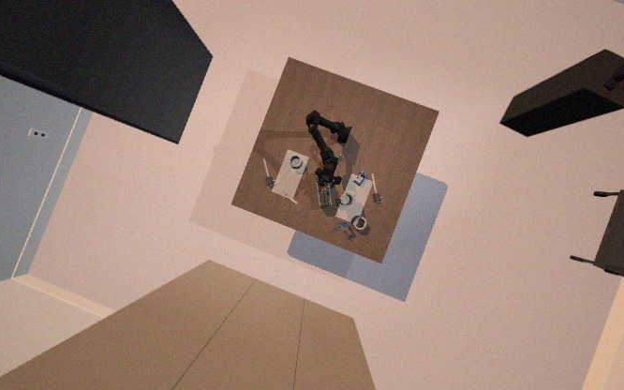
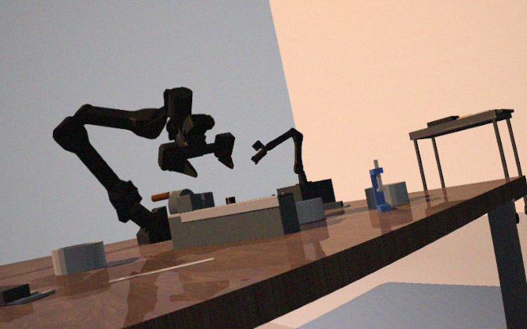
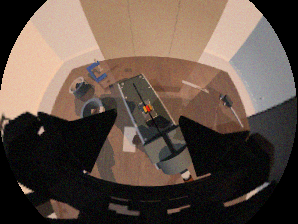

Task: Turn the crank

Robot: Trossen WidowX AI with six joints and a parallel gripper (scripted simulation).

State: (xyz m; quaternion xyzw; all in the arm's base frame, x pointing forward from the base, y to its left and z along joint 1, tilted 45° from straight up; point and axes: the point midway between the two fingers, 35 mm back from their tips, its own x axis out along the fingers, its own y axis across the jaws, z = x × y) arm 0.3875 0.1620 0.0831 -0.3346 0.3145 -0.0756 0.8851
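The crank handle lies 120 mm behind my gripper tip, 100 mm to the right of it and 30 mm below it. Also, from my gripper tip: red pointer: 30 mm ahead, 10 mm to the left, 70 mm below; thin white rod: 210 mm ahead, 200 mm to the right, 150 mm below.
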